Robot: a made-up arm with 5 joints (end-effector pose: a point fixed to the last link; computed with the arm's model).
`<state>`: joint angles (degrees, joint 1 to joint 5).
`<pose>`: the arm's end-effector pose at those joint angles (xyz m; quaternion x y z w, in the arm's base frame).
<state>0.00 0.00 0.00 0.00 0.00</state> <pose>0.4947 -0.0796 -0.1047 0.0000 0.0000 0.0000 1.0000</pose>
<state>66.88 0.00 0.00 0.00 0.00</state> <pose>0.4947 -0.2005 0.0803 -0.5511 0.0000 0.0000 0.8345</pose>
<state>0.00 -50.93 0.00 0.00 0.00</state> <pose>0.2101 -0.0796 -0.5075 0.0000 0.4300 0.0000 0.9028</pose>
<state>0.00 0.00 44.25 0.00 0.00</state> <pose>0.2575 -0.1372 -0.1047 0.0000 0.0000 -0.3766 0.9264</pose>
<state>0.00 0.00 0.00 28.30 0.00</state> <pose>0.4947 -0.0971 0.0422 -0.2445 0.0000 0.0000 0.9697</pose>
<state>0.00 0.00 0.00 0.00 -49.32</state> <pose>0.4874 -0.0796 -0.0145 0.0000 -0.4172 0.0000 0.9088</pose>
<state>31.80 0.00 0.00 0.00 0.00</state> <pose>0.4947 -0.1646 -0.0351 -0.2740 0.0000 0.0000 0.9617</pose>
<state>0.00 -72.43 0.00 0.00 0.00</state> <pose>0.0073 -0.0796 -0.5755 0.0000 0.5908 0.0000 0.8068</pose>
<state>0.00 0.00 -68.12 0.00 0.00</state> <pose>0.6198 0.2611 -0.1047 0.0000 0.0000 0.5601 0.8285</pose>
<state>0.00 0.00 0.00 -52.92 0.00</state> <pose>0.4947 0.1189 -0.2872 0.4456 0.0000 0.0000 0.8952</pose>
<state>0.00 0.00 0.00 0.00 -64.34</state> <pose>0.4704 -0.0796 0.0082 0.0000 -0.5324 0.0000 0.8465</pose>
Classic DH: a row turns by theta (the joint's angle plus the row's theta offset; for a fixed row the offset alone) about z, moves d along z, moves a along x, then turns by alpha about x. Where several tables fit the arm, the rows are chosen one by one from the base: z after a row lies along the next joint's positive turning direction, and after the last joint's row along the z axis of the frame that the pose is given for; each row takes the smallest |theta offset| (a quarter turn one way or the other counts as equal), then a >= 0, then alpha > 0; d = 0 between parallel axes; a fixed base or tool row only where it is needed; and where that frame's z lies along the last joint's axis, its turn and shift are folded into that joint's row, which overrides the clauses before.
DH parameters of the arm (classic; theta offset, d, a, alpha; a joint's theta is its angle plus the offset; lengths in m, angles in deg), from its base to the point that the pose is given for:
base (fixed): -90 0.0793 0 90
joint 1: -90 0.0705 0.0866 -90
joint 2: 90 -0.1833 0.3758 90
joint 3: -90 -0.0107 0.0197 90
joint 4: 90 -0.0875 0.071 90
joint 5: -90 -0.2826 0.1019 90
tool (fixed): 0 -0.0371 0 0

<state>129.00 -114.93 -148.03 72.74 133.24</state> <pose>-0.0499 -0.6922 0.2154 0.4364 -0.8829 0.1363 0.1069</pose>
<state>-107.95 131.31 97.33 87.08 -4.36</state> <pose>-0.4565 0.0777 0.1098 0.7004 0.3798 -0.5831 0.1584</pose>
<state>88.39 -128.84 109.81 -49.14 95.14</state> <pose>-0.5198 -0.1399 -0.0816 -0.0740 -0.1058 -0.9871 0.0949</pose>
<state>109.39 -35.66 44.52 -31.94 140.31</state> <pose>-0.0007 -0.4216 0.1459 0.1460 0.4946 -0.7348 0.4405</pose>
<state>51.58 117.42 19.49 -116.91 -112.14</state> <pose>-0.0681 0.5314 0.1649 0.9101 -0.3887 0.1326 0.0543</pose>
